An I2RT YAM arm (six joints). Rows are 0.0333 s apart.
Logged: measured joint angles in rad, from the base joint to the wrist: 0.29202, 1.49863, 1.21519, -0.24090, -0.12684, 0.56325; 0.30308, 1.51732, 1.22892, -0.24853, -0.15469, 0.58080; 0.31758, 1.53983, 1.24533, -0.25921, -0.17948, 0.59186; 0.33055, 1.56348, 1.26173, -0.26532, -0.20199, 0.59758; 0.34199, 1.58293, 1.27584, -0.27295, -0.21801, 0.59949; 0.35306, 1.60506, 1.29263, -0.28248, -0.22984, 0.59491; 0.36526, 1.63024, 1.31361, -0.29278, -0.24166, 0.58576; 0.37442, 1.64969, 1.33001, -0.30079, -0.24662, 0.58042; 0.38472, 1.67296, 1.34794, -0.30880, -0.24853, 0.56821; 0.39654, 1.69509, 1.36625, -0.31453, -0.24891, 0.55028; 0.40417, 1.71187, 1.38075, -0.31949, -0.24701, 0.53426
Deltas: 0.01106, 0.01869, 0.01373, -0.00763, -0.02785, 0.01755; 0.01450, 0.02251, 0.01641, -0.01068, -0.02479, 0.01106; 0.01297, 0.02365, 0.01640, -0.00611, -0.02251, 0.00572; 0.01144, 0.01945, 0.01411, -0.00763, -0.01602, 0.00191; 0.01107, 0.02213, 0.01679, -0.00953, -0.01183, -0.00458; 0.01220, 0.02518, 0.02098, -0.01030, -0.01182, -0.00915; 0.00916, 0.01945, 0.01640, -0.00801, -0.00496, -0.00534; 0.01030, 0.02327, 0.01793, -0.00801, -0.00191, -0.01221; 0.01182, 0.02213, 0.01831, -0.00573, -0.00038, -0.01793; 0.00763, 0.01678, 0.01450, -0.00496, 0.00190, -0.01602
